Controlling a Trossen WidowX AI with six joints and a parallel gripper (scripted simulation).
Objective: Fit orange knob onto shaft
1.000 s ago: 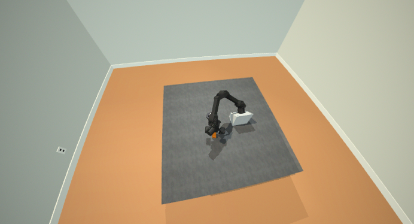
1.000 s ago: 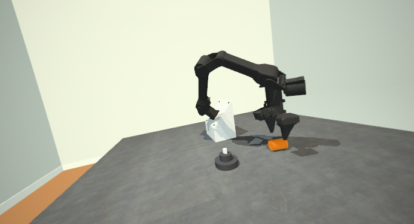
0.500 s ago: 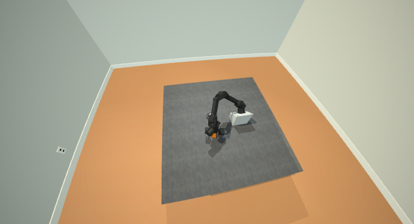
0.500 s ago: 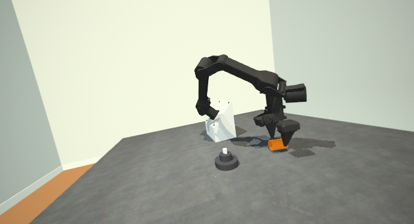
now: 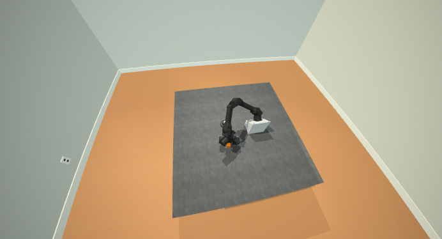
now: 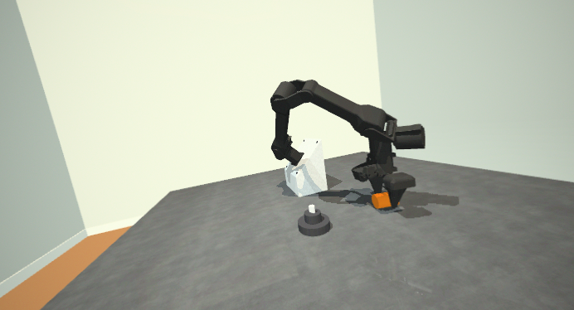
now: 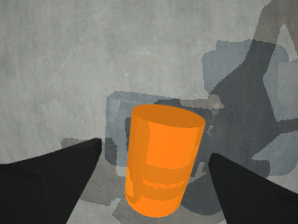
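Now: the orange knob 1 cm to the right of my gripper tip, 1 cm behind it and 1 cm above it. From my gripper tip the other things lie so: round pedestal: 23 cm to the right, 2 cm above, 1 cm behind.
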